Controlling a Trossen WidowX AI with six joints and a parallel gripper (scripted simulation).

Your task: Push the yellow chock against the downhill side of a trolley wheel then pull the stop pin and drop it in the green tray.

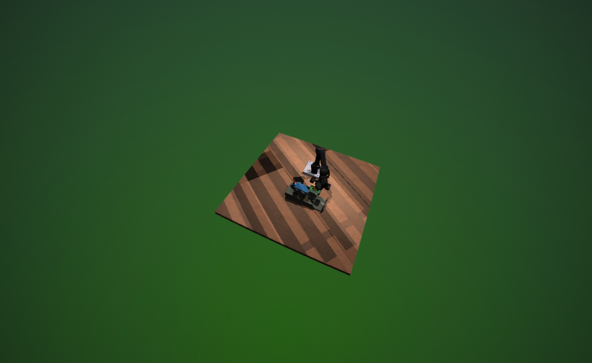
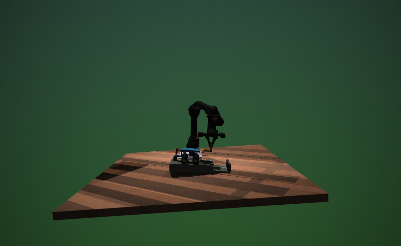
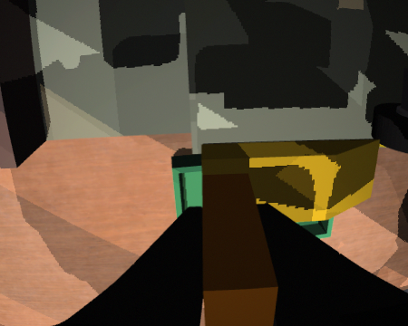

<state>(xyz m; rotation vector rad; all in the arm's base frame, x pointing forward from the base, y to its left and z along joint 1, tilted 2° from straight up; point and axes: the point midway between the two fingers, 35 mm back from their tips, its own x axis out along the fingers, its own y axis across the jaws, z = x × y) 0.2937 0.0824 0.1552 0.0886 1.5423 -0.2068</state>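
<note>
The red-headed stop pin lies 10 mm behind my gripper tip, 240 mm to the right of it and 20 mm below it. From my gripper tip the other things lie so: trolley (30 mm ahead, 150 mm to the right, 40 mm below); then end stop (80 mm ahead, 100 mm to the left, 120 mm below); then yellow chock (20 mm to the right, 10 mm below).
</note>
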